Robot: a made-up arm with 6 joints. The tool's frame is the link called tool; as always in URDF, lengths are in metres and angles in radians.
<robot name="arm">
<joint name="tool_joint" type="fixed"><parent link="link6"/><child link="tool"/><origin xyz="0.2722 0.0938 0.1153" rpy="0 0 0"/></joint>
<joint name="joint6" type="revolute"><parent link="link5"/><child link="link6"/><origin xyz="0.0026 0.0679 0.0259" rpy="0 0 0"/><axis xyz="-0.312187 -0.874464 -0.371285"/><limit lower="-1.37" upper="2.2"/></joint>
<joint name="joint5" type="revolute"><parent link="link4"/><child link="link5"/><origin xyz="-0.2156 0.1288 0.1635" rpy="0 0 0"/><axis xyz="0 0 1"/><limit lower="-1.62" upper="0.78"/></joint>
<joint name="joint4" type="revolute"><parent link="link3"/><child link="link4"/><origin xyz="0.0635 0.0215 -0.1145" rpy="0 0 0"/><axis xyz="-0.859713 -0.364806 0.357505"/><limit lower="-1.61" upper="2.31"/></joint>
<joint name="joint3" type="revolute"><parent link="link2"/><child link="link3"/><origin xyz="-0.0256 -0.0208 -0.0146" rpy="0 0 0"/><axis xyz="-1 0 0"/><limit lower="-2.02" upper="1.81"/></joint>
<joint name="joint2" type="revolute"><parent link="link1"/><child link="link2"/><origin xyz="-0.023 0.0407 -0.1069" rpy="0 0 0"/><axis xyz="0.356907 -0.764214 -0.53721"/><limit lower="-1.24" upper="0.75"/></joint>
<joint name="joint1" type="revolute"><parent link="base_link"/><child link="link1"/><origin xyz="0.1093 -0.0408 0.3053" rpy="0 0 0"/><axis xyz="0 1 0"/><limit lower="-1.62" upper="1.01"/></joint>
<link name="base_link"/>
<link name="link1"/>
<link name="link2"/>
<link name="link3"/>
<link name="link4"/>
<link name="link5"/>
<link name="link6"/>
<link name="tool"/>
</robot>
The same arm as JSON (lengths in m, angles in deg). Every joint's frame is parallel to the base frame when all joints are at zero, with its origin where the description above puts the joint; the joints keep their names.
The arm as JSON. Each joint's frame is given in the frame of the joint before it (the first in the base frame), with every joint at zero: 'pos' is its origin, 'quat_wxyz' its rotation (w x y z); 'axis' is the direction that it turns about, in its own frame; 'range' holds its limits. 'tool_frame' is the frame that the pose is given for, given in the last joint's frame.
{
  "length_unit": "m",
  "angle_unit": "deg",
  "joints": [
    {
      "joint": "joint1",
      "pos": [
        0.1093,
        -0.0408,
        0.3053
      ],
      "quat_wxyz": [
        1.0,
        0.0,
        0.0,
        0.0
      ],
      "axis": [
        0.0,
        1.0,
        0.0
      ],
      "range": [
        -92.82,
        57.87
      ]
    },
    {
      "joint": "joint2",
      "pos": [
        -0.023,
        0.0407,
        -0.1069
      ],
      "quat_wxyz": [
        1.0,
        0.0,
        0.0,
        0.0
      ],
      "axis": [
        0.356907,
        -0.764214,
        -0.53721
      ],
      "range": [
        -71.05,
        42.97
      ]
    },
    {
      "joint": "joint3",
      "pos": [
        -0.0256,
        -0.0208,
        -0.0146
      ],
      "quat_wxyz": [
        1.0,
        0.0,
        0.0,
        0.0
      ],
      "axis": [
        -1.0,
        0.0,
        0.0
      ],
      "range": [
        -115.74,
        103.71
      ]
    },
    {
      "joint": "joint4",
      "pos": [
        0.0635,
        0.0215,
        -0.1145
      ],
      "quat_wxyz": [
        1.0,
        0.0,
        0.0,
        0.0
      ],
      "axis": [
        -0.859713,
        -0.364806,
        0.357505
      ],
      "range": [
        -92.25,
        132.35
      ]
    },
    {
      "joint": "joint5",
      "pos": [
        -0.2156,
        0.1288,
        0.1635
      ],
      "quat_wxyz": [
        1.0,
        0.0,
        0.0,
        0.0
      ],
      "axis": [
        0.0,
        0.0,
        1.0
      ],
      "range": [
        -92.82,
        44.69
      ]
    },
    {
      "joint": "joint6",
      "pos": [
        0.0026,
        0.0679,
        0.0259
      ],
      "quat_wxyz": [
        1.0,
        0.0,
        0.0,
        0.0
      ],
      "axis": [
        -0.312187,
        -0.874464,
        -0.371285
      ],
      "range": [
        -78.5,
        126.05
      ]
    }
  ],
  "tool_frame": {
    "pos": [
      0.2722,
      0.0938,
      0.1153
    ],
    "quat_wxyz": [
      1.0,
      0.0,
      0.0,
      0.0
    ]
  }
}

